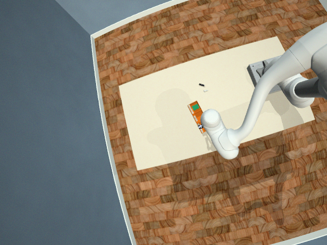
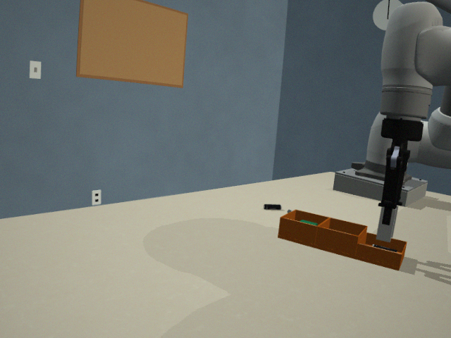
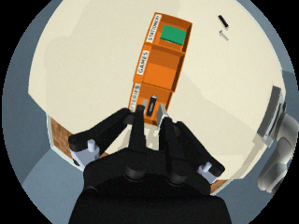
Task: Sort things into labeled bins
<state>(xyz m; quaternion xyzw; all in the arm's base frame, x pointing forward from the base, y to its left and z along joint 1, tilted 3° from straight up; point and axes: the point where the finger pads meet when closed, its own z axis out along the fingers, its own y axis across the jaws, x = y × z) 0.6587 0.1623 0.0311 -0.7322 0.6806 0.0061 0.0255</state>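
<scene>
Right now my hand is 330 mm to the left of the black piece, 120 mm past it and 70 mm above it. The rest, counted from my hand: green flat thing (170 mm to the right, 50 mm below, 10 mm ahead); then white thing (170 mm to the right, 60 mm below, 10 mm ahead); then joined orange bins (80 mm to the right, 50 mm below, 10 mm ahead).
</scene>
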